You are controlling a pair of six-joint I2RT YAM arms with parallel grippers.
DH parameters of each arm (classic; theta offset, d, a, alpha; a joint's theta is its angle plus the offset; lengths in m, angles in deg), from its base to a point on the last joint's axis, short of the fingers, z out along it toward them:
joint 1: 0 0.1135 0.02 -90
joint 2: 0 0 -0.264 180
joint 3: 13.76 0 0.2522 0
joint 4: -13.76 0 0.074 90
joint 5: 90 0 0 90
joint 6: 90 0.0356 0 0
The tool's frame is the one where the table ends.
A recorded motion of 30 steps. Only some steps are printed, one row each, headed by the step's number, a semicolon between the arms.
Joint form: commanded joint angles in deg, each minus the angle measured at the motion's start. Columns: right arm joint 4, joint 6, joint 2, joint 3, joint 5, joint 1; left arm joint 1, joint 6, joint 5, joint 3, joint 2, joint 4.
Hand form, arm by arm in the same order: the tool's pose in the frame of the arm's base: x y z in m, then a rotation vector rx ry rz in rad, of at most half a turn. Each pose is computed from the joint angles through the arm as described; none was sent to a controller.
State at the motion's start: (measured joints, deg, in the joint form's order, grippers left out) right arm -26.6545 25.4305 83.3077 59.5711 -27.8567 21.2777; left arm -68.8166 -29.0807 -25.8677 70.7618 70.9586 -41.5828
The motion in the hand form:
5: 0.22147 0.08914 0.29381 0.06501 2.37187 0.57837; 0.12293 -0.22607 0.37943 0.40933 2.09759 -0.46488
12: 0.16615 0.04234 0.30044 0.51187 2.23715 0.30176; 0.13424 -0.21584 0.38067 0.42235 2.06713 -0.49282
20: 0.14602 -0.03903 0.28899 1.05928 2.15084 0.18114; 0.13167 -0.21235 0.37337 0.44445 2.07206 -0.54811
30: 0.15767 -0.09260 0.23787 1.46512 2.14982 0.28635; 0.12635 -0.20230 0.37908 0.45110 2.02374 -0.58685
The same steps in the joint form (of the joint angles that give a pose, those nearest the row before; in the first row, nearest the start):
5: -5.42 1.97 -18.86 -5.33 19.91 -0.53; 3.76 0.42 -1.04 3.51 -0.91 2.73
12: -14.82 12.26 -34.95 -10.88 37.42 -5.00; 7.55 3.94 2.84 1.75 -2.58 5.98
20: -22.29 12.02 -38.22 -12.46 28.03 -36.20; 7.82 3.77 5.82 -1.14 -4.25 7.92
30: -18.18 13.59 -26.71 -17.29 17.05 -53.80; 8.00 5.09 6.71 -2.64 -7.24 9.68

